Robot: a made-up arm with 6 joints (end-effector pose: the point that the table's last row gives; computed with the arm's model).
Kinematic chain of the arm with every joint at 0, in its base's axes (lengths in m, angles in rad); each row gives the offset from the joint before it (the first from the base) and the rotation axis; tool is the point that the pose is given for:
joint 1: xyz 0 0 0.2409 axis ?
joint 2: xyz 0 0 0 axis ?
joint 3: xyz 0 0 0.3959 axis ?
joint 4: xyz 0 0 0 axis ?
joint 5: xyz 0.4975 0 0 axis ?
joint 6: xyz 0 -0.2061 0 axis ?
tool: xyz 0 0 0
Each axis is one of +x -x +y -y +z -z.
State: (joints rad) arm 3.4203 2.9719 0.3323 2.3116 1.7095 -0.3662
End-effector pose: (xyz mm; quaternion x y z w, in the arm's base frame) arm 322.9 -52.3 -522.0 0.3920 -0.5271 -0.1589 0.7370
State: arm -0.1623 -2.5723 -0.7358 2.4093 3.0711 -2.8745
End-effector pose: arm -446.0 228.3 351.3 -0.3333 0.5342 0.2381 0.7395
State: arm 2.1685 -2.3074 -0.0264 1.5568 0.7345 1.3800
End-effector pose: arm 437.9 -638.1 217.8 0.0140 -0.4781 -0.6405 0.6008
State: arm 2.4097 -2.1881 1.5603 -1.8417 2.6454 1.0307
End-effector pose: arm 591.6 -605.6 -108.8 -0.4825 -0.7659 0.0431 0.4229
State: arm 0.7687 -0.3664 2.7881 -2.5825 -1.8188 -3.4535
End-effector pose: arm -582.0 -319.8 713.4 0.0813 0.6854 0.3419 0.6377
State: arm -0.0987 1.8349 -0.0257 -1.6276 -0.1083 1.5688
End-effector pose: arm 43.8 7.4 -280.4 0.1003 0.7954 -0.0207 0.5974
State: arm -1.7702 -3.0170 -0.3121 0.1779 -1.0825 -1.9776
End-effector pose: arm -96.7 545.4 25.4 0.0109 -0.7514 0.0791 0.6550
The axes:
joint 1: +z
joint 2: +y
joint 3: -y
joint 4: -x
joint 5: -y
joint 6: -x

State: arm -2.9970 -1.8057 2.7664 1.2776 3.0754 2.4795
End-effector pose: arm 247.9 96.3 -371.4 0.5791 -0.4065 0.6392 0.3014
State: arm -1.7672 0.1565 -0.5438 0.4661 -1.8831 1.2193
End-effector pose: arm -278.5 -456.2 382.2 0.4527 0.7734 0.1878 0.4022
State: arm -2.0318 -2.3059 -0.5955 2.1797 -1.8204 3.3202
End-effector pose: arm 341.5 422.5 444.5 0.4840 0.8593 -0.0559 0.1557
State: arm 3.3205 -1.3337 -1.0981 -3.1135 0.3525 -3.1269
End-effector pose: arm -62.0 -220.6 444.4 0.0563 0.0259 -0.9944 0.0855
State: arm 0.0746 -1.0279 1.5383 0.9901 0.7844 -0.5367
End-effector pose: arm -839.3 -176.1 571.6 0.2770 0.9528 0.1244 0.0047
